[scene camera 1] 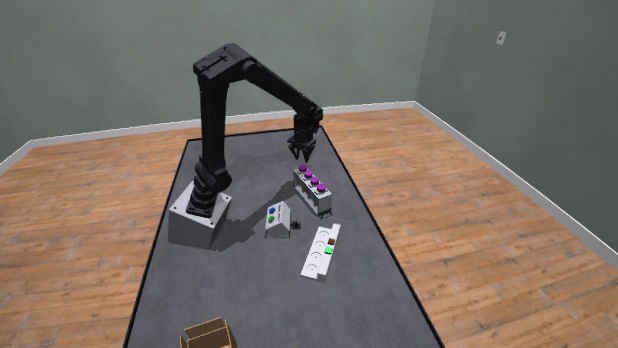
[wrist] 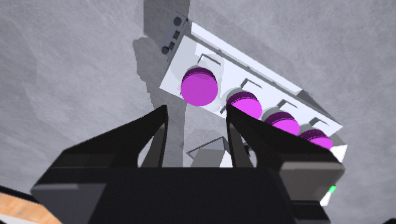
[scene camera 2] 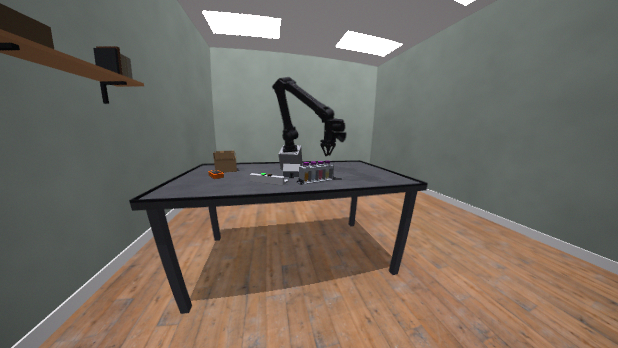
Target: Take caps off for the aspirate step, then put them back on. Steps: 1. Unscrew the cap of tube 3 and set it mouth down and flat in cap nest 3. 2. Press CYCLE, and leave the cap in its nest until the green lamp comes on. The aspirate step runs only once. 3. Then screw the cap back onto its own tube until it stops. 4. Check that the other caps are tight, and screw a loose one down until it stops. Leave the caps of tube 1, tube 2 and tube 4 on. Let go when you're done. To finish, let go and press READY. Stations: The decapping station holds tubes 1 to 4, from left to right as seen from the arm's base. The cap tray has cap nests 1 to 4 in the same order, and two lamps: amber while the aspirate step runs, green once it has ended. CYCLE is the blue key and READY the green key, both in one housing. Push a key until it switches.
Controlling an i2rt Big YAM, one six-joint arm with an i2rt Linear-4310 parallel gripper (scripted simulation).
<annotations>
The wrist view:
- my gripper: 197, 111
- key housing: 205, 156
</annotations>
